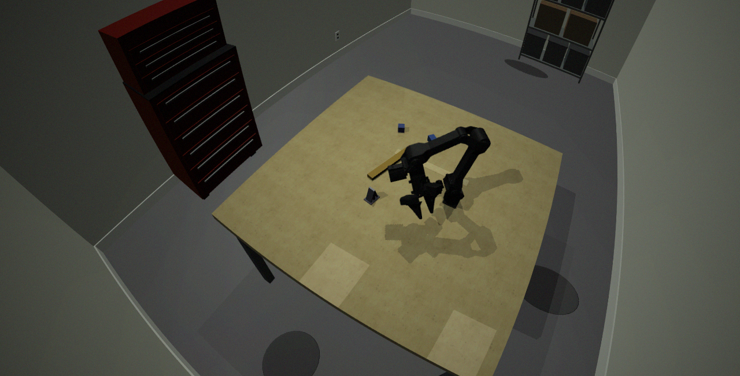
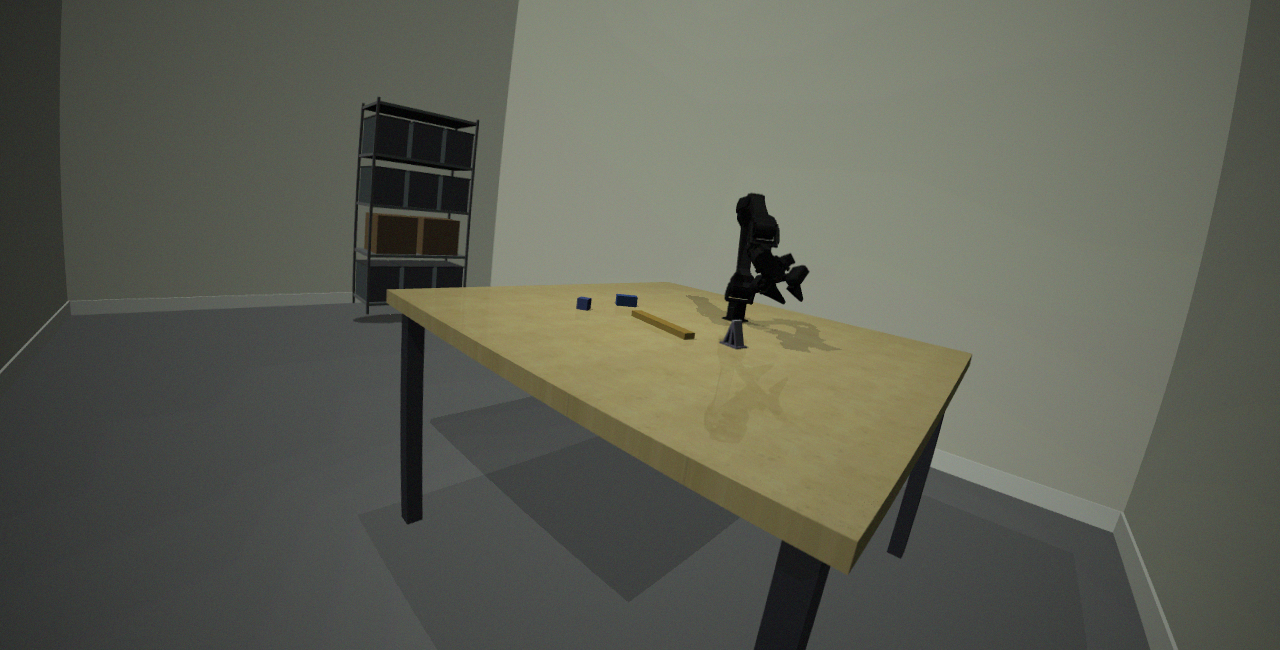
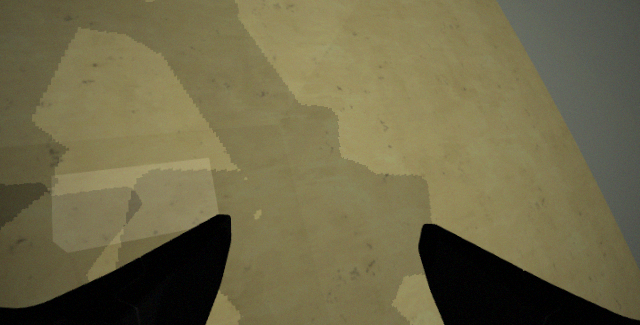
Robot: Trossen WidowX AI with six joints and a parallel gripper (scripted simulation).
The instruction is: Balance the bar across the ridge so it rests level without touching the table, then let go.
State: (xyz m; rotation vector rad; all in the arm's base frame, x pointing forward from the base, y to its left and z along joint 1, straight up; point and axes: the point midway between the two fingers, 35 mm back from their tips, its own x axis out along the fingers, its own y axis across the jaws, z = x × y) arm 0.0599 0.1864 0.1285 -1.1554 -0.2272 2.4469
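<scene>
Now: the long wooden bar 30 cm ahead of my gripper tip, 24 cm to the right of it and 10 cm below it.
</scene>
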